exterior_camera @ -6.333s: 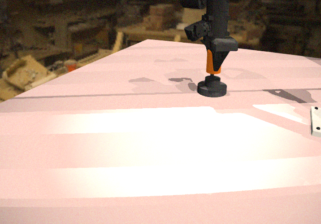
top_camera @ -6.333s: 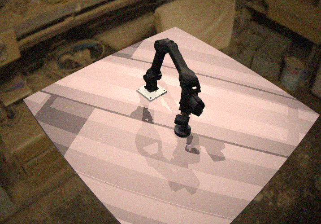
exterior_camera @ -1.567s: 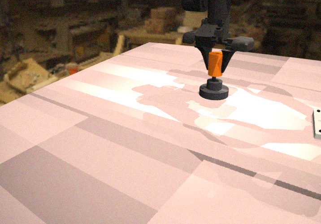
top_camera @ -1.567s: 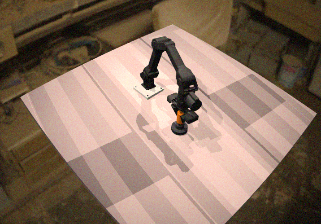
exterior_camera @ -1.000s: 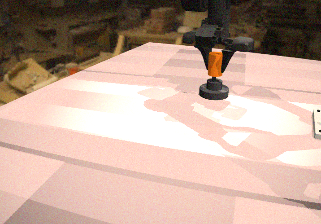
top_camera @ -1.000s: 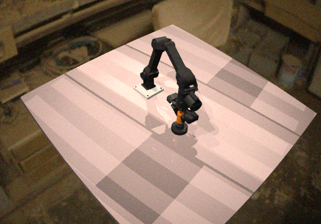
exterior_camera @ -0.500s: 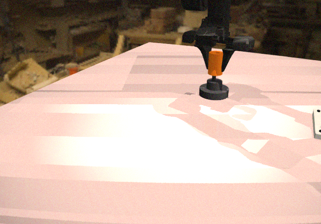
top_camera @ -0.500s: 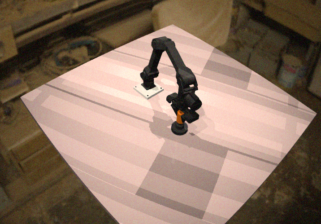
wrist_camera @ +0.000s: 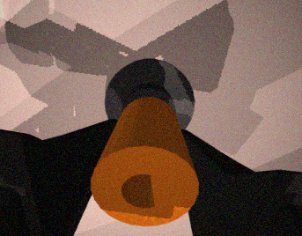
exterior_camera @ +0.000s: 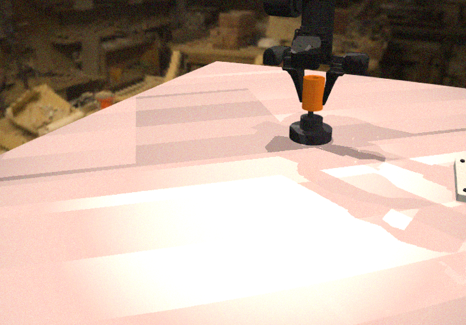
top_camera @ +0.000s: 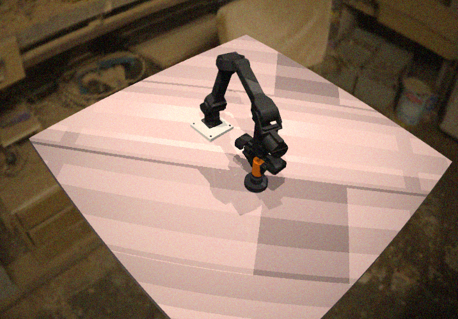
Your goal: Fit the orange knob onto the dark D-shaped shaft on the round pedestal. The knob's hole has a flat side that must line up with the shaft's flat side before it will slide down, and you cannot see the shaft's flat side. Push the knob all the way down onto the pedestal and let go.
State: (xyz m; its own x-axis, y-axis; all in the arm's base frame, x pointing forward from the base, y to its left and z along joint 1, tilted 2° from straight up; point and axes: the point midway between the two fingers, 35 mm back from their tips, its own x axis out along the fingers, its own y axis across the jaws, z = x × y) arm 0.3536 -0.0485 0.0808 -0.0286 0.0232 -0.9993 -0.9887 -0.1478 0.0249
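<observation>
My gripper tip is now 20 mm below the orange knob. From my gripper tip the other things lie so: pedestal 40 mm below.
</observation>
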